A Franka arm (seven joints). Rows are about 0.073 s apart.
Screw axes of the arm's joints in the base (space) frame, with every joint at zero. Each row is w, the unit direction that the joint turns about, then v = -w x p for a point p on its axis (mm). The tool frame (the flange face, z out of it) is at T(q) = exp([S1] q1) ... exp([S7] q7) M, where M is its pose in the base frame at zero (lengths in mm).
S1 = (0, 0, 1, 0, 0, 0)
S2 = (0, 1, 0, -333, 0, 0)
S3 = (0, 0, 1, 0, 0, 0)
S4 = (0, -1, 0, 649, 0, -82.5)
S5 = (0, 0, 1, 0, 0, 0)
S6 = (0, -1, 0, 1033, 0, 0)
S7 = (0, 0, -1, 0, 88, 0)
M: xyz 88 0 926 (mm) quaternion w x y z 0 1 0 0
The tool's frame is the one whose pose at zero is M.
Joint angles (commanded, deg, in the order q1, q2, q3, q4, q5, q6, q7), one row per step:
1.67, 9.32, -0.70, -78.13, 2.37, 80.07, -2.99
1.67, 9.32, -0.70, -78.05, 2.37, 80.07, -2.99
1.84, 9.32, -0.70, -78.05, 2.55, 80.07, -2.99
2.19, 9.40, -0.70, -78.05, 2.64, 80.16, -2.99
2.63, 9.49, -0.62, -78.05, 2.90, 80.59, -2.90
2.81, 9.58, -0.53, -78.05, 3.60, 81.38, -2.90
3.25, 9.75, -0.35, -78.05, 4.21, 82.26, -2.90
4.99, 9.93, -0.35, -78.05, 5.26, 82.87, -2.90
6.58, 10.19, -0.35, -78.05, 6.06, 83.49, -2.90
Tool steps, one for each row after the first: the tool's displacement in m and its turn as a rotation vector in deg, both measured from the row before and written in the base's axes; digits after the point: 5 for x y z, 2 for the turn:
0.00002, 0.00000, 0.00063, 0.00, -0.08, 0.00
-0.00006, 0.00212, 0.00002, 0.18, 0.00, 0.18
0.00045, 0.00378, -0.00069, 0.09, -0.01, 0.35
0.00108, 0.00582, -0.00034, 0.27, -0.33, 0.42
0.00185, 0.00417, 0.00019, 0.74, -0.67, 0.25
0.00217, 0.00752, -0.00050, 0.67, -0.68, 0.58
0.00046, 0.02019, -0.00087, 1.08, -0.36, 1.73
0.00044, 0.01821, -0.00170, 0.83, -0.28, 1.56

